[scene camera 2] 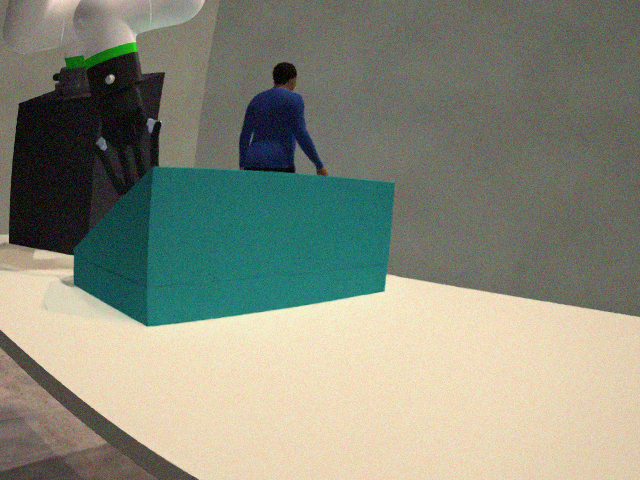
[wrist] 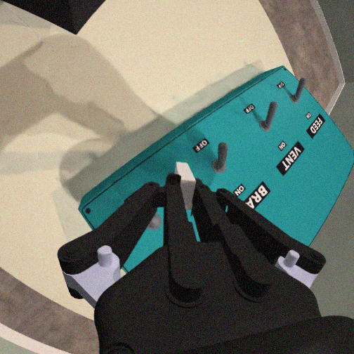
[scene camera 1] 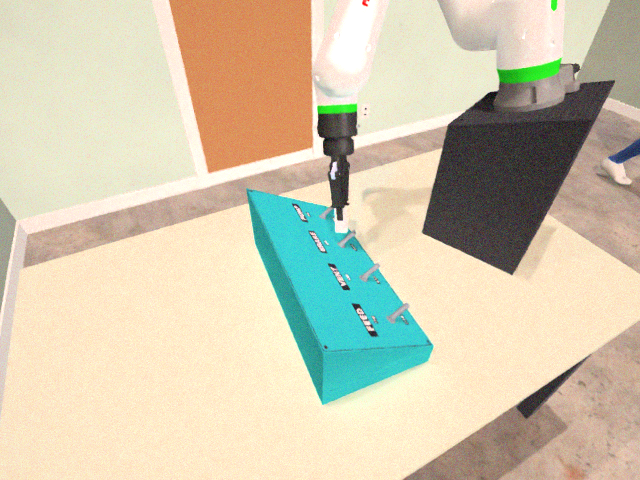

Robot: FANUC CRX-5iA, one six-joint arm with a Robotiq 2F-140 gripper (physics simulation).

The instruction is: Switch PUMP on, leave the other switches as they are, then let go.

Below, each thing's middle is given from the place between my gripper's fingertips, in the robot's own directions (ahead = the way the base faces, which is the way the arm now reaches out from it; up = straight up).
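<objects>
The teal switch box (scene camera 2: 184, 244) is there for me to see, and it sits 100 mm to the left of my hand and 110 mm ahead of it.
</objects>
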